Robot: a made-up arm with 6 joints.
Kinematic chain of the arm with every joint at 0, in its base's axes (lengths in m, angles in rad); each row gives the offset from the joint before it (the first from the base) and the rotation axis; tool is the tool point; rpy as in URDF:
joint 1: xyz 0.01 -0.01 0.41 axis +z
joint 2: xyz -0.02 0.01 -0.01 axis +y
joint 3: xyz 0.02 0 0.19 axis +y
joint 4: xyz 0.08 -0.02 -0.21 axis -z
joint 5: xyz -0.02 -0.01 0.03 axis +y
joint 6: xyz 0.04 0 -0.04 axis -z
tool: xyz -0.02 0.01 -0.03 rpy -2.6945 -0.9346 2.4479
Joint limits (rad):
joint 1: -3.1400..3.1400
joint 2: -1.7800..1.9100
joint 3: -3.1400..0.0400
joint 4: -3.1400..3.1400
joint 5: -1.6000..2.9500
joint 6: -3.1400..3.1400
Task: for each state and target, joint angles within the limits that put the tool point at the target. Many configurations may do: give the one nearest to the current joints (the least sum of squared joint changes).
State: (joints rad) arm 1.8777 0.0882 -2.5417 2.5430 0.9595 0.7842
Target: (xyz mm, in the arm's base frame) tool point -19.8 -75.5 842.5
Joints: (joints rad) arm 1.7863 0.0901 -2.9466 2.3255 1.3564 0.6213
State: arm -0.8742 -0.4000 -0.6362 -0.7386 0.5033 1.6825
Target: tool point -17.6 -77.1 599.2
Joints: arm -1.3371 -1.1450 -0.6662 -0.8976 0.9696 1.5846
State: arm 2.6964 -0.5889 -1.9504 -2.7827 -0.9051 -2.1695
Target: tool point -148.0 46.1 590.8
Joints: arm 2.6061 -0.1155 -1.3256 -2.9667 -0.9475 -2.2221
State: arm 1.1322 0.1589 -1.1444 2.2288 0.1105 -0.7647
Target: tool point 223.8 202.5 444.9
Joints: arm 0.7630 0.3907 -1.1926 2.2281 0.0851 -0.7435
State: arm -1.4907 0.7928 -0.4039 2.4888 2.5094 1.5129
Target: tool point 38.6 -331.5 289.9
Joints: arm -1.5698 1.0629 -0.9879 2.6806 2.2861 1.5878
